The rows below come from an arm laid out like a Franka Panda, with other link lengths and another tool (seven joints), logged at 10 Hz.
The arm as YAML. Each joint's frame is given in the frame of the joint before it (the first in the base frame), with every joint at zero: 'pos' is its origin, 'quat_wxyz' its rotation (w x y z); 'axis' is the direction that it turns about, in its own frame. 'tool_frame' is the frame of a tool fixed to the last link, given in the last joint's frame.
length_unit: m
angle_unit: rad
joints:
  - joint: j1
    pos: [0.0, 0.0, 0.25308]
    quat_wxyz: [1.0, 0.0, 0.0, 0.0]
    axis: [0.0, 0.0, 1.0]
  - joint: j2
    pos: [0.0, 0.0, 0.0]
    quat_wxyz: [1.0, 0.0, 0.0, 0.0]
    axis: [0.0, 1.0, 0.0]
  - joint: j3
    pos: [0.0, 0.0, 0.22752]
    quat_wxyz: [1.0, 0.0, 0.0, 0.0]
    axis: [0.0, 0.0, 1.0]
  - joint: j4
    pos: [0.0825, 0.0, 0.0]
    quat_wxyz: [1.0, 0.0, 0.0, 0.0]
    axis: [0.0, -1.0, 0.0]
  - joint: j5
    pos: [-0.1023, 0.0, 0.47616]
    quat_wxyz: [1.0, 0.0, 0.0, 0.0]
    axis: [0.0, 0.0, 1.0]
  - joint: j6
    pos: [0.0, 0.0, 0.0]
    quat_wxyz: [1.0, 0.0, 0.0, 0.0]
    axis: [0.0, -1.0, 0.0]
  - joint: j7
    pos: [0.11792, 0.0, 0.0]
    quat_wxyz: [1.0, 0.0, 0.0, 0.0]
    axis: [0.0, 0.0, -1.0]
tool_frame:
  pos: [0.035, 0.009, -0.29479]
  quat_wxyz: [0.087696, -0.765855, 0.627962, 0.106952]
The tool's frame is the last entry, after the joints.
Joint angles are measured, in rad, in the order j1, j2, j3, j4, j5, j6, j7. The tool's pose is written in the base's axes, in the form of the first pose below.
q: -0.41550 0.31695 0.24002 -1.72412 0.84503 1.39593 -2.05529
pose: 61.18 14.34 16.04 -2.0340 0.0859 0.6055
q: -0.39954 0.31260 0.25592 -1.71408 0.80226 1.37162 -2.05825
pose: 59.80 15.68 16.15 -2.0544 0.1017 0.6712
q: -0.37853 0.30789 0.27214 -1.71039 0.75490 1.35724 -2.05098
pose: 58.39 17.13 15.80 -2.0775 0.1327 0.7312
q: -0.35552 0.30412 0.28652 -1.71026 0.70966 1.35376 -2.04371
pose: 57.20 18.47 15.18 -2.1036 0.1640 0.7817
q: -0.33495 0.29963 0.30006 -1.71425 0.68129 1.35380 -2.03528
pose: 56.22 19.88 14.77 -2.1192 0.1869 0.8201
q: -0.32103 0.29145 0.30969 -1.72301 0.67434 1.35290 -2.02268
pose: 55.50 21.10 14.75 -2.1204 0.2019 0.8403
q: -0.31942 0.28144 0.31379 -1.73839 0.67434 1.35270 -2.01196
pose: 55.02 21.48 14.63 -2.1155 0.2157 0.8425
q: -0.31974 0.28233 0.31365 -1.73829 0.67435 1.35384 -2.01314
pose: 55.06 21.45 14.58 -2.1158 0.2148 0.8419
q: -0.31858 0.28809 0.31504 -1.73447 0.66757 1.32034 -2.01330
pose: 54.04 21.49 14.73 -2.0924 0.2275 0.8732
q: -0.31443 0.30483 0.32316 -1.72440 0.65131 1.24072 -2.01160
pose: 51.55 21.78 15.14 -2.0318 0.2563 0.9545
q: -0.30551 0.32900 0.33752 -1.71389 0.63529 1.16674 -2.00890
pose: 49.02 22.47 15.42 -1.9653 0.2804 1.0451
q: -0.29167 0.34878 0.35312 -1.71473 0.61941 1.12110 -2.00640
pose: 46.84 23.40 15.21 -1.9138 0.2999 1.1225
